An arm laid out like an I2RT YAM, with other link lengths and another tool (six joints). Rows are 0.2 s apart.
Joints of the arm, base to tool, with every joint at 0 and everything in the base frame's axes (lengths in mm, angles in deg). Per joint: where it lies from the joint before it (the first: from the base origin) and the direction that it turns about. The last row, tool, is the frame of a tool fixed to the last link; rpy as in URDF.
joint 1: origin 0 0 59.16 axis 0 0 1
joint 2: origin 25.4 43.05 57.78 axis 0 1 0
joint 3: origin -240.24 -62.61 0 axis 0 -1 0
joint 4: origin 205.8 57.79 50.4 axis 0 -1 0
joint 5: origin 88.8 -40.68 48.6 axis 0 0 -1
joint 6: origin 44.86 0 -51.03 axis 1 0 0
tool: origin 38 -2 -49 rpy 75.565 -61.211 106.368
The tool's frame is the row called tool.
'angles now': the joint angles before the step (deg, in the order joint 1, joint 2, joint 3, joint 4, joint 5, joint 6). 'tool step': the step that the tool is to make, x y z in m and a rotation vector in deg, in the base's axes. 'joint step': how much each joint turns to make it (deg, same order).
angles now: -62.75, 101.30, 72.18, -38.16, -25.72, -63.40
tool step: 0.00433, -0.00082, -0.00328, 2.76, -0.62, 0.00
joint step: 0.09, 2.15, 2.24, -1.88, -1.65, 0.84
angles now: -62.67, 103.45, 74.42, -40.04, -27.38, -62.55
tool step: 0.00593, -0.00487, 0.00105, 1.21, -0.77, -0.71
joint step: 0.20, 1.84, 2.72, -0.92, -0.83, 1.46
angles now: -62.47, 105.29, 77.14, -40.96, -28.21, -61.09
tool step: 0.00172, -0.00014, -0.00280, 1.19, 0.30, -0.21
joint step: 0.18, 1.11, 0.89, -0.72, -0.13, 0.53
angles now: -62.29, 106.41, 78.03, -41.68, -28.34, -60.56
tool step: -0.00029, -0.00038, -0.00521, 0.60, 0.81, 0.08
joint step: 0.05, 1.02, 0.09, -0.07, 0.40, -0.20
